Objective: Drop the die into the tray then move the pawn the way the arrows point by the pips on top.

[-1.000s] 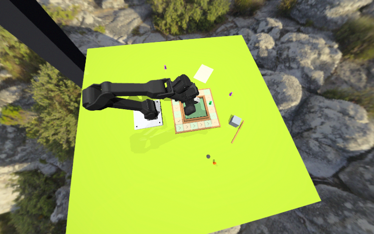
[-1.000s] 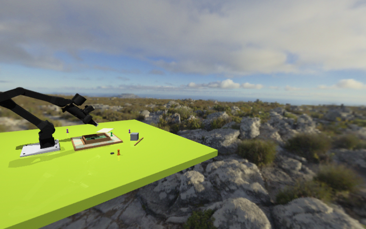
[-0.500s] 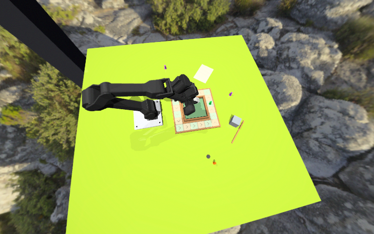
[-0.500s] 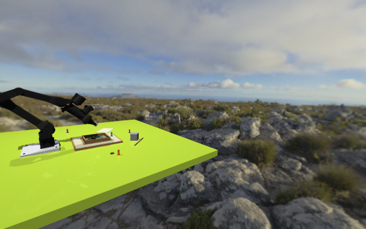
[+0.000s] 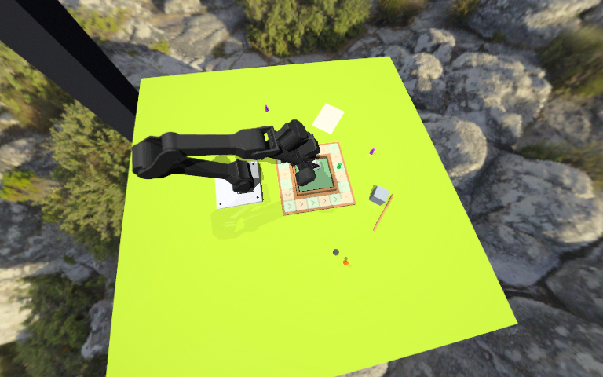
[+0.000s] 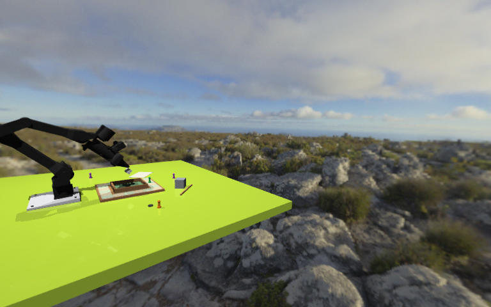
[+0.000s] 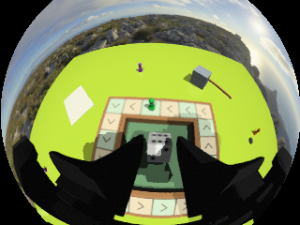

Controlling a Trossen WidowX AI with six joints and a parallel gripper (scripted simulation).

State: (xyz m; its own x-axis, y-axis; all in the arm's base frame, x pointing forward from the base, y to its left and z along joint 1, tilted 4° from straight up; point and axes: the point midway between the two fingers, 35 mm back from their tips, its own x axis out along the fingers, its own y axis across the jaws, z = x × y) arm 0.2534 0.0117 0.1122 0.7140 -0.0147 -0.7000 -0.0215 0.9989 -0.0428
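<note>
Now: gripper tip 11 cm short of the green pawn, 10 cm above it and 2 cm to the right of it. From my gripper tip the other things lie so: white die (7 cm below); dark disc (31 cm to the right, 12 cm below, 2 cm ahead); green dice tray (12 cm below).
</note>
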